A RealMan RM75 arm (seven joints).
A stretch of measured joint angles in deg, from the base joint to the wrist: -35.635 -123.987 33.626 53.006 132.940 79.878 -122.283; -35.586 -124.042 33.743 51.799 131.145 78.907 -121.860; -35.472 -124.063 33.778 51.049 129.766 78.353 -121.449; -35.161 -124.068 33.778 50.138 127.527 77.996 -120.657; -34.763 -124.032 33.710 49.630 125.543 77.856 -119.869; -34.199 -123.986 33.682 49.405 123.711 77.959 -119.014; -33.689 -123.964 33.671 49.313 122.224 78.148 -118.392; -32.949 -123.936 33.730 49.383 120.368 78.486 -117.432; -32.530 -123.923 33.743 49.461 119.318 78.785 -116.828
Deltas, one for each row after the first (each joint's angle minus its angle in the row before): 0.049 -0.055 0.117 -1.207 -1.795 -0.971 0.423; 0.114 -0.021 0.035 -0.750 -1.379 -0.554 0.411; 0.311 -0.005 0.000 -0.911 -2.239 -0.357 0.792; 0.398 0.036 -0.068 -0.508 -1.984 -0.140 0.788; 0.564 0.046 -0.028 -0.225 -1.832 0.103 0.855; 0.510 0.022 -0.011 -0.092 -1.487 0.189 0.622; 0.740 0.028 0.059 0.070 -1.856 0.338 0.960; 0.419 0.013 0.013 0.078 -1.050 0.299 0.604
